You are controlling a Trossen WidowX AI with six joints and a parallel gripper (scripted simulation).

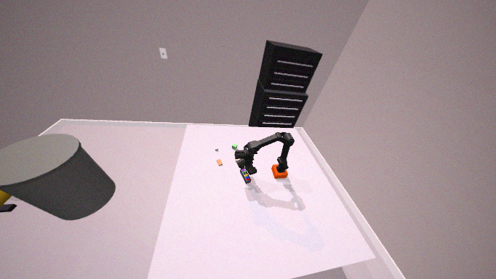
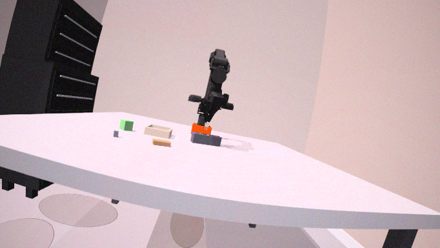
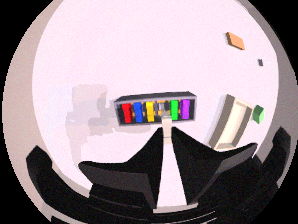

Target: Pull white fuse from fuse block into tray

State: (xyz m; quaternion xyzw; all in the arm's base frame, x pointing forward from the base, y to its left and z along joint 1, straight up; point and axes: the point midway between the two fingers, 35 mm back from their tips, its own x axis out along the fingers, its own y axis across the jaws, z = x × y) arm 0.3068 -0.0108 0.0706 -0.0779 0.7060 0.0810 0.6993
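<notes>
My gripper tip is now 19 cm to the left of the beige tray, 9 cm above it and 2 cm past it. The rest, counted from my gripper tip: orange block (19 cm ahead, 16 cm to the right, 8 cm below); then green cube (32 cm to the right, 7 cm below, 3 cm ahead); then white fuse (1 cm below).
</notes>
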